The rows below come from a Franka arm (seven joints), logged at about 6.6 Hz.
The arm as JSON. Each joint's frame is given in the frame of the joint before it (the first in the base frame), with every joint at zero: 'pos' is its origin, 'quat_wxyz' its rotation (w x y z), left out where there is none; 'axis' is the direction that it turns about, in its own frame. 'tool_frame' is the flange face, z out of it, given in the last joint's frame.
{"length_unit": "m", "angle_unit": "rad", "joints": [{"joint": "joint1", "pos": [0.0, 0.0, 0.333], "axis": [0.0, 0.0, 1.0]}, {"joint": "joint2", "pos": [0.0, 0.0, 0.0], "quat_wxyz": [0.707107, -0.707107, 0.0, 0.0], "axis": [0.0, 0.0, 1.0]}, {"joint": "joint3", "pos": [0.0, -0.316, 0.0], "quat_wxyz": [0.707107, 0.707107, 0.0, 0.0], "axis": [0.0, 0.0, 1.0]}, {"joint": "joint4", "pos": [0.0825, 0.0, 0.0], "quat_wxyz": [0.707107, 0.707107, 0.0, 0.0], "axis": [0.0, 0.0, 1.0]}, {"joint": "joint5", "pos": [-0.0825, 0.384, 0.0], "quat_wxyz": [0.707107, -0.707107, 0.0, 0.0], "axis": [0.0, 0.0, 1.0]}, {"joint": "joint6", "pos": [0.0, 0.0, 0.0], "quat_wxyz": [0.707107, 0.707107, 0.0, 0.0], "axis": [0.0, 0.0, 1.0]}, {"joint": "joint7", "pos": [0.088, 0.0, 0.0], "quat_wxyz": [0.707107, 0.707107, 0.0, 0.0], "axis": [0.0, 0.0, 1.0]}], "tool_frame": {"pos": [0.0, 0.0, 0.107]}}
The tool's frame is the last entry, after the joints.
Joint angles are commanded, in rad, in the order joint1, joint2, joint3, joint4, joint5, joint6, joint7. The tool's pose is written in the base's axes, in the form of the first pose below.
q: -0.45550, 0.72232, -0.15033, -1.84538, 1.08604, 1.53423, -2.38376
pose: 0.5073 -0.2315 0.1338 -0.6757 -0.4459 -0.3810 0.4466
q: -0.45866, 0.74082, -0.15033, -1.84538, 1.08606, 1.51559, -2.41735
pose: 0.5026 -0.2293 0.1248 -0.6648 -0.4501 -0.3873 0.4533
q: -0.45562, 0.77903, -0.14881, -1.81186, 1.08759, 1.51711, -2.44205
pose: 0.5077 -0.2295 0.1126 -0.6591 -0.4591 -0.3897 0.4504
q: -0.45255, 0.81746, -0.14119, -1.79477, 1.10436, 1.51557, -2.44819
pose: 0.5097 -0.2231 0.0968 -0.6561 -0.4533 -0.3927 0.4581
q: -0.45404, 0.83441, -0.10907, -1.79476, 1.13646, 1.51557, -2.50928
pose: 0.5162 -0.2058 0.0896 -0.6332 -0.4635 -0.4196 0.4562
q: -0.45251, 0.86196, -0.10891, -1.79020, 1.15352, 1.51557, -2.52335
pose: 0.5137 -0.2028 0.0763 -0.6325 -0.4568 -0.4246 0.4593
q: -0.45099, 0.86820, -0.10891, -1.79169, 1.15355, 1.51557, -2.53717
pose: 0.5120 -0.2010 0.0725 -0.6297 -0.4593 -0.4261 0.4593
